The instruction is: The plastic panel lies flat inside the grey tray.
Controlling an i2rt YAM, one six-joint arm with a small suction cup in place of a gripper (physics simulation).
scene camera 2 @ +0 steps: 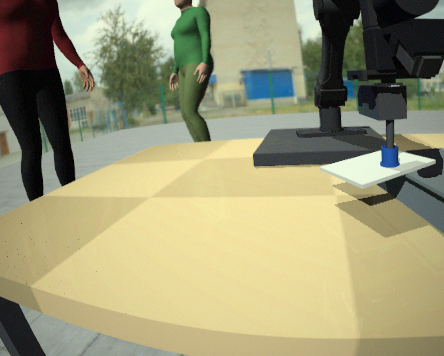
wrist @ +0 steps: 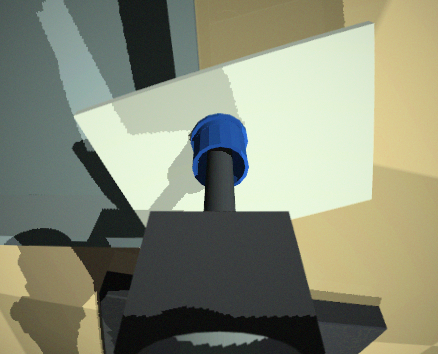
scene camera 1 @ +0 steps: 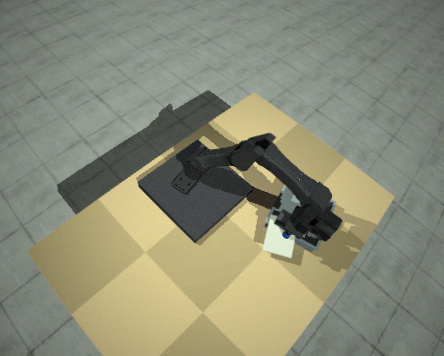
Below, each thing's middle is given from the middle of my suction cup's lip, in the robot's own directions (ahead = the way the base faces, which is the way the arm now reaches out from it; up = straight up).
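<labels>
I am looking at the grey tray (scene camera 2: 412, 189), and my suction cup is 40 mm above it, 10 mm short of it and 130 mm to the right of it. The pale plastic panel (scene camera 2: 364, 171) is 10 mm below my suction cup, 10 mm to the right of it and 20 mm behind it.
</labels>
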